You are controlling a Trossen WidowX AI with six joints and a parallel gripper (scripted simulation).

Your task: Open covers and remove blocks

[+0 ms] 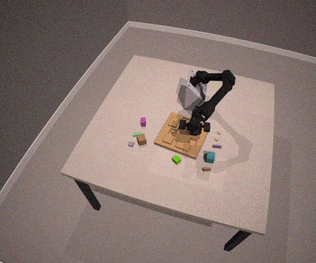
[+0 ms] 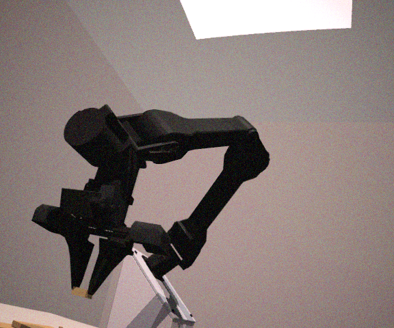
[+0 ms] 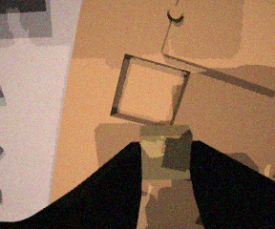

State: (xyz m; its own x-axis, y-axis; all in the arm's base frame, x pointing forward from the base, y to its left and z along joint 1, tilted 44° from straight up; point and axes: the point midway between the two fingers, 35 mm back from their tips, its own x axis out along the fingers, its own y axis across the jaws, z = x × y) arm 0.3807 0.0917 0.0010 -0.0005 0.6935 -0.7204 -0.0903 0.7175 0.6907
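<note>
Now: gripper tip 50 mm past the tan puzzle board, 80 mm to the left of it and 90 mm above it. Also, from my gripper tip: bright green cube 150 mm ahead, 70 mm to the right, 100 mm below; teal cube 100 mm ahead, 130 mm to the left, 80 mm below; purple object 10 mm behind, 170 mm to the left, 100 mm below.
</note>
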